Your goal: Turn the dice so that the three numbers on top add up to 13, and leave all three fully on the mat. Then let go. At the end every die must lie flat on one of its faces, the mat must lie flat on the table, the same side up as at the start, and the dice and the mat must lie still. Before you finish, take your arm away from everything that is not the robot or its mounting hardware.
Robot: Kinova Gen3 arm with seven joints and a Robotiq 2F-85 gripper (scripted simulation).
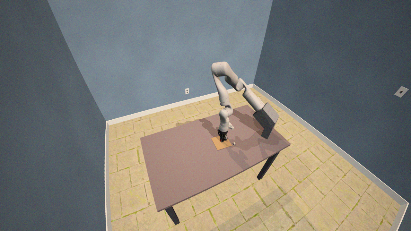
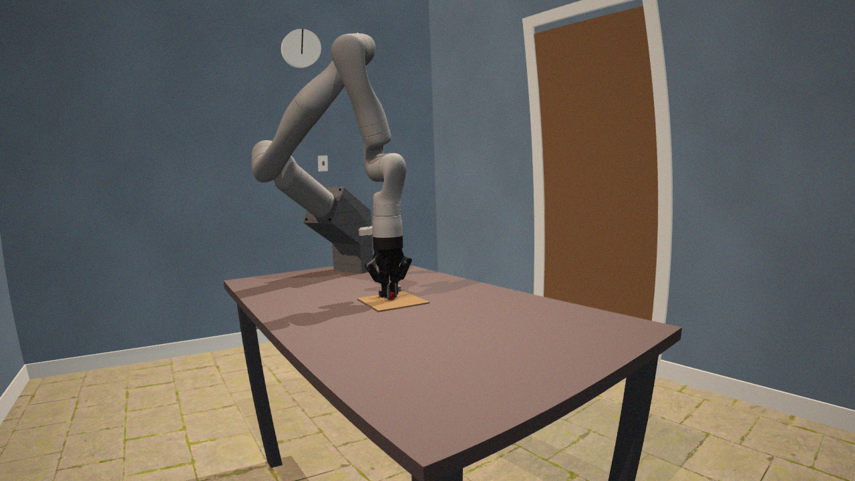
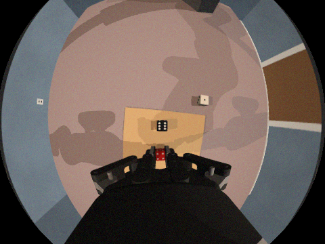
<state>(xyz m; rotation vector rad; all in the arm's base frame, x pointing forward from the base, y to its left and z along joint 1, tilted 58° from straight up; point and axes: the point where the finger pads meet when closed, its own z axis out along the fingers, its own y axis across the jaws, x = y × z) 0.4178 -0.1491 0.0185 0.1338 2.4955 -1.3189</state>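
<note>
Now: hand 1 cm above the red die. The rest, counted from my hand: tan mat (3 cm below).
</note>
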